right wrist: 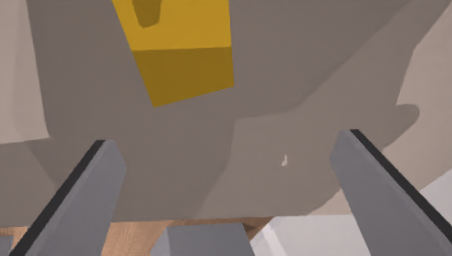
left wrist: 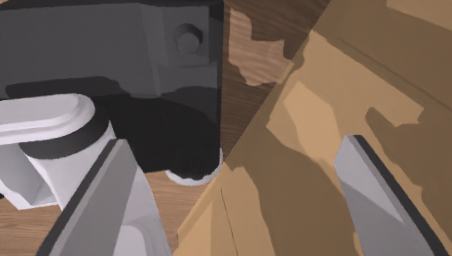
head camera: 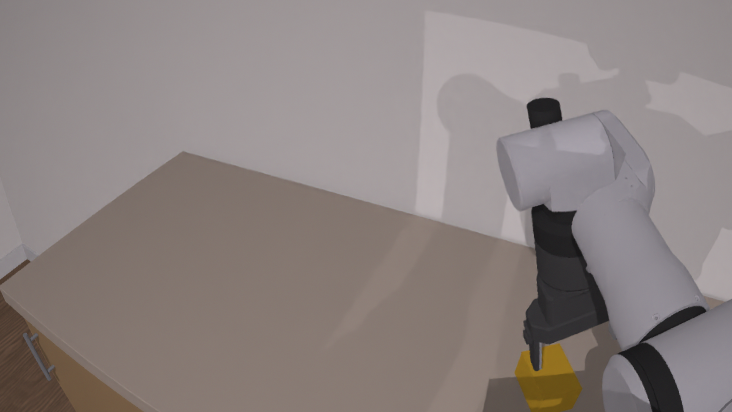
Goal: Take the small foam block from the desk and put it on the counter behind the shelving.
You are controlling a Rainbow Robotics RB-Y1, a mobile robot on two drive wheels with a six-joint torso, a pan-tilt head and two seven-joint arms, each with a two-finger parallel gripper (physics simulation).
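Frame: origin at the robot's base, x ahead, y left, z up, level; centimetres.
Where they show: left gripper, fingertip midpoint: (left wrist: 234, 150); right gripper, fingertip midpoint: (right wrist: 228, 149) (head camera: 576, 349).
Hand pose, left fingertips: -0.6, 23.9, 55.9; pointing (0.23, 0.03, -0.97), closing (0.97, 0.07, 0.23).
Things, the pixels of their top centre, and the offset from my left fingertips, as dx, dy, dz. "spot": a spot on its surface instead. Level surfaces: height alone.
- yellow block, top centre: (right wrist: 181, 34) (head camera: 551, 370) +44.2, -48.3, +39.7
- brown top, surface height: dz +35.2
- bar handle, surface spot: (head camera: 36, 355) spot: +56.0, +42.5, +19.2
- floor, surface height: dz -55.8
A yellow block (head camera: 555, 373) (right wrist: 182, 45) rests on the brown top (head camera: 204, 255) (right wrist: 170, 170) of a cabinet, at the lower right of the head view and the upper left of the right wrist view, where it is cut off. My right gripper (head camera: 536, 364) (right wrist: 228, 149) points down close to the block. Its fingers stand wide open, with the block outside the space between their tips in the right wrist view. One finger overlaps the block in the head view. My left gripper (left wrist: 234, 150) is open and empty. Shelving does not show in the head view.
A plain wall (head camera: 281, 87) rises behind the brown top. Wooden cabinet fronts (head camera: 97, 383) (left wrist: 310, 165) lie below it, with a bar handle (head camera: 36, 355) at the left. The robot's black base (left wrist: 100, 50) stands near the wooden fronts, above the floor (left wrist: 245, 100).
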